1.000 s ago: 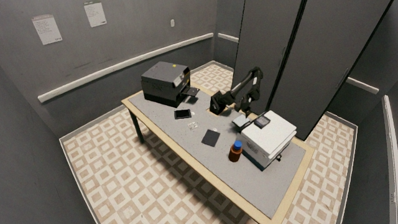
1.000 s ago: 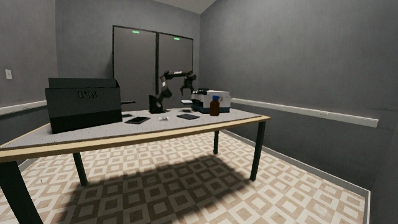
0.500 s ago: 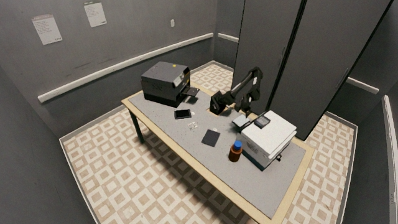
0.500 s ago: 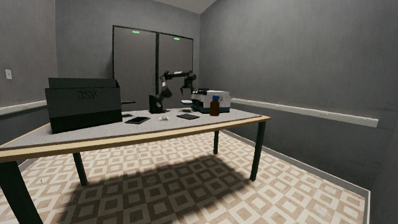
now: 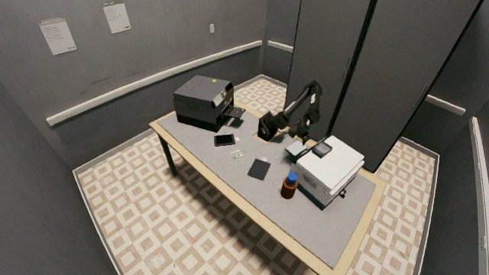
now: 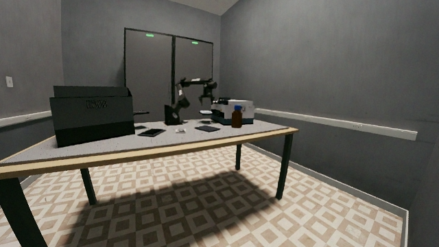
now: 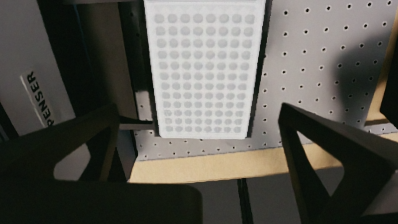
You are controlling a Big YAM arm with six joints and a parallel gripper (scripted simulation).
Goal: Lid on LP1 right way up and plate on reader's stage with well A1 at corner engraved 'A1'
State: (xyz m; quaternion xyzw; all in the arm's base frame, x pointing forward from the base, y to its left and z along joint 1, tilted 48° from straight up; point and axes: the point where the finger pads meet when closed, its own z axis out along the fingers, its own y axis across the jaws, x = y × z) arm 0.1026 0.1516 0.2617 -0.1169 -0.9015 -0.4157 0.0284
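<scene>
My gripper is now 1 cm past the white multi-well plate and 7 cm above it. Also, from my hand: LP1 label: 11 cm ahead, 45 cm to the right, 17 cm below; dark flat pad: 25 cm ahead, 13 cm to the right, 17 cm below; brown capped bottle: 30 cm ahead, 12 cm to the left, 6 cm below.
</scene>
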